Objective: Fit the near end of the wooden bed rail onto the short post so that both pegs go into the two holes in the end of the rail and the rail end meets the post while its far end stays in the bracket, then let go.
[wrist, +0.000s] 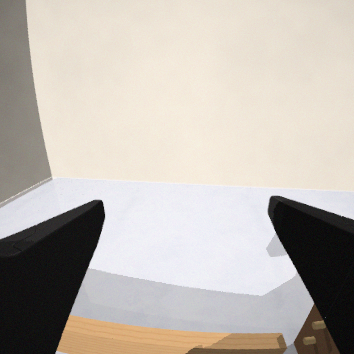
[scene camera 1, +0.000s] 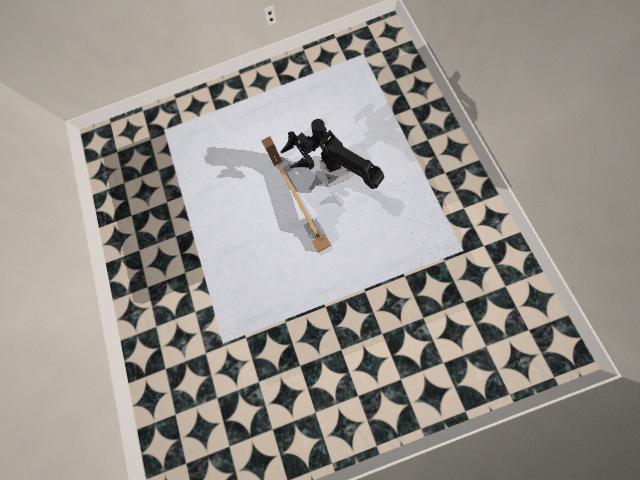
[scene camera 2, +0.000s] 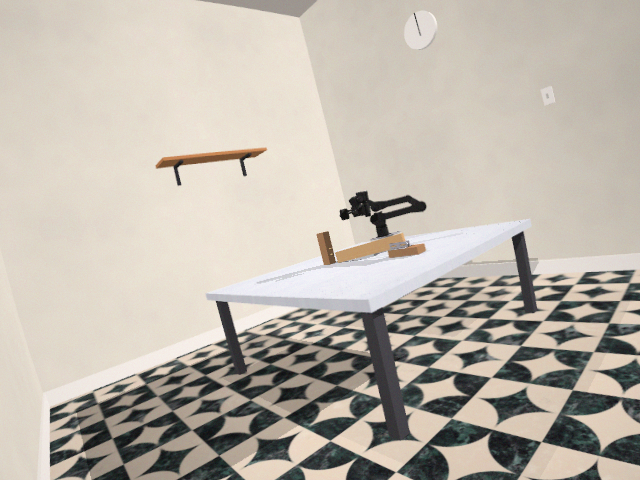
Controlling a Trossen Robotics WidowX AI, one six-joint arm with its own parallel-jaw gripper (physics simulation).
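Places are measured from the arm's base along level axes (x ahead, y left, z up), in centimetres.
Pixels of known places: gripper, fingertip midpoint: [wrist: 187,206] [scene camera 1: 285,159] [scene camera 2: 346,214]; arm's base, link origin: [scene camera 1: 333,165] [scene camera 2: 383,235].
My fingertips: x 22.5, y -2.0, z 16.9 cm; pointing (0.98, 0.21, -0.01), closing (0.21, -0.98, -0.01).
Note:
Ahead of a thing's pixels: the offset from my fingertips to its top centre. "pt": to the spot under its first point. Level surfaces: height alone.
The pale wooden bed rail [scene camera 1: 297,196] [scene camera 2: 361,249] [wrist: 175,337] runs between the post and the bracket. Its far end is at the bracket {pt dy +38.4, dx -2.4, dz -21.4 cm} [scene camera 1: 321,243] [scene camera 2: 412,251], a brown block with see-through sides. The brown short post [scene camera 1: 267,142] [scene camera 2: 324,248] [wrist: 324,345] stands upright. Two pegs {pt dy -14.2, dx +5.4, dz -19.0 cm} [wrist: 314,333] stick out of its side towards the rail's near end, with a small gap between rail end and post in the wrist view. The holes in the rail end cannot be made out. My gripper [scene camera 1: 287,158] [scene camera 2: 343,213] [wrist: 187,206] is open and empty, above the table, beside the post and rail.
The white table {dz -24.9 cm} [scene camera 1: 248,289] [scene camera 2: 289,289] carries everything. The black arm [scene camera 1: 351,160] [scene camera 2: 398,206] is folded back over its base, on one side of the rail. Its shadows cross the table and rail. A wall shelf [scene camera 2: 211,156] hangs well behind the table.

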